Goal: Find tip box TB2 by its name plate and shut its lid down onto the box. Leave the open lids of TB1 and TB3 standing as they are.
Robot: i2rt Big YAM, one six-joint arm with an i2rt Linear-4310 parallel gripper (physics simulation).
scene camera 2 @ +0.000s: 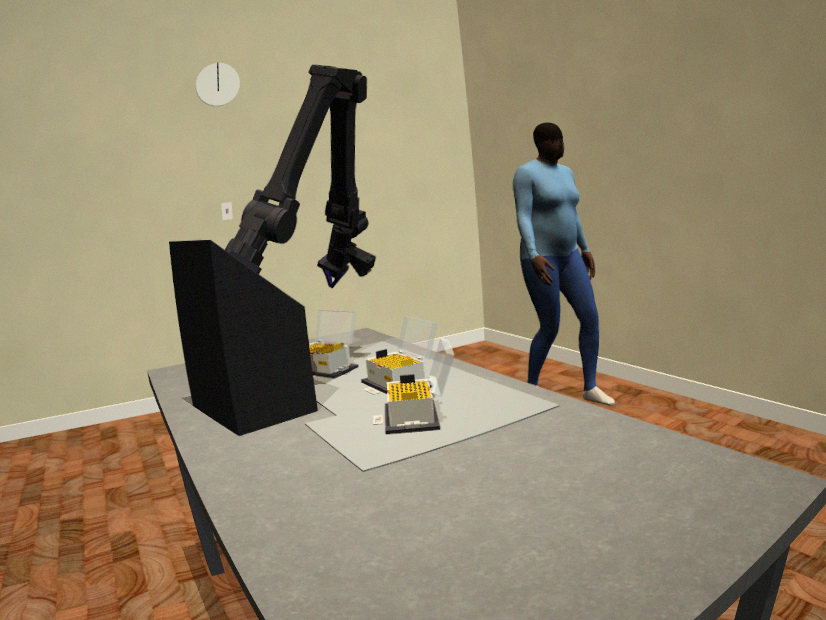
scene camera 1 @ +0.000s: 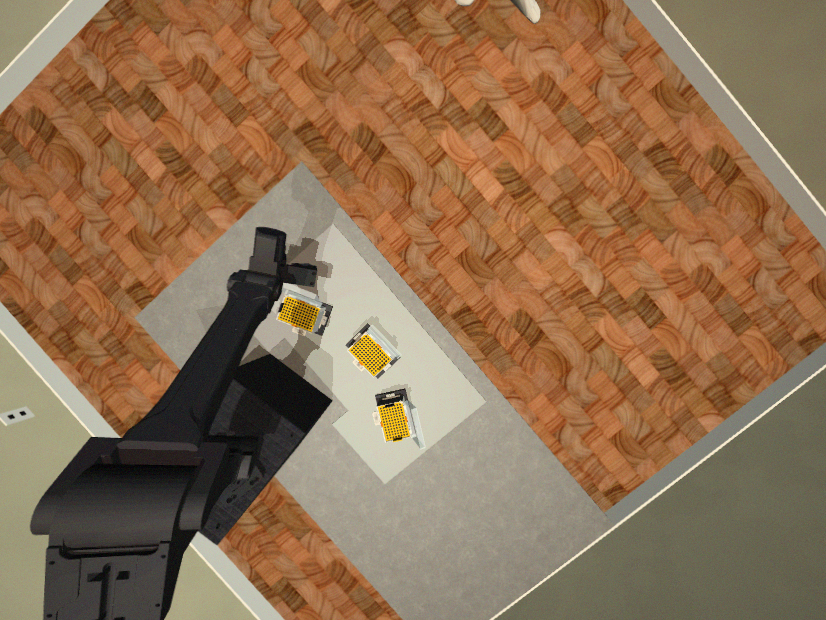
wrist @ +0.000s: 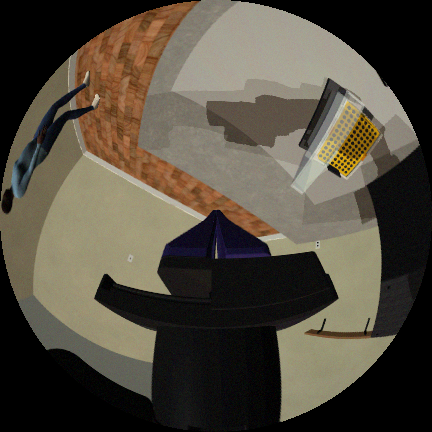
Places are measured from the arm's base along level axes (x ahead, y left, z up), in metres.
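Pixels of known places: gripper, fingertip midpoint: (scene camera 2: 330, 286) (wrist: 215, 215); arm's base, origin of the base link: (scene camera 2: 236, 268).
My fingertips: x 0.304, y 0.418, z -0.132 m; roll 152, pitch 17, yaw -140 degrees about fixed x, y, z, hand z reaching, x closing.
Ahead of a thing's pixels: the offset from my fingertips to its top centre. "spot": to the spot under its first point. Level surfaces: height alone.
Tip box TB2 @[dx -0.080, dy -0.153, dz -0.119 m] (scene camera 1: 300, 313) (scene camera 2: 330, 360) (wrist: 357, 142), with a yellow rack, is the box farthest back in scene camera 2, partly hidden by the black pedestal. Its clear lid @[dx -0.027, dy -0.113, dz -0.040 m] (scene camera 2: 335, 326) (wrist: 309, 172) stands open. The name plates are too small to read in the scene views. TB3 (scene camera 1: 370, 354) (scene camera 2: 394, 371) is the middle box, its lid @[spot: dx +0.117, dy -0.362, dz -0.079 m] (scene camera 2: 419, 331) standing open. TB1 (scene camera 1: 393, 421) (scene camera 2: 411, 408) is nearest scene camera 2, its lid (scene camera 1: 417, 427) open. My gripper (scene camera 2: 331, 284) (wrist: 215, 215) is shut and empty, high above the table beyond TB2's lid side; its fingers are hidden in scene camera 1.
The boxes stand on a pale mat @[dz -0.194 m] (scene camera 1: 447, 380) (scene camera 2: 480, 407) on the grey table @[dz -0.197 m] (scene camera 1: 467, 513) (scene camera 2: 533, 507). The black pedestal (scene camera 1: 286, 393) (scene camera 2: 260, 353) (wrist: 405, 200) stands close beside the mat. A person (scene camera 2: 550, 206) (wrist: 26, 165) stands beyond the table.
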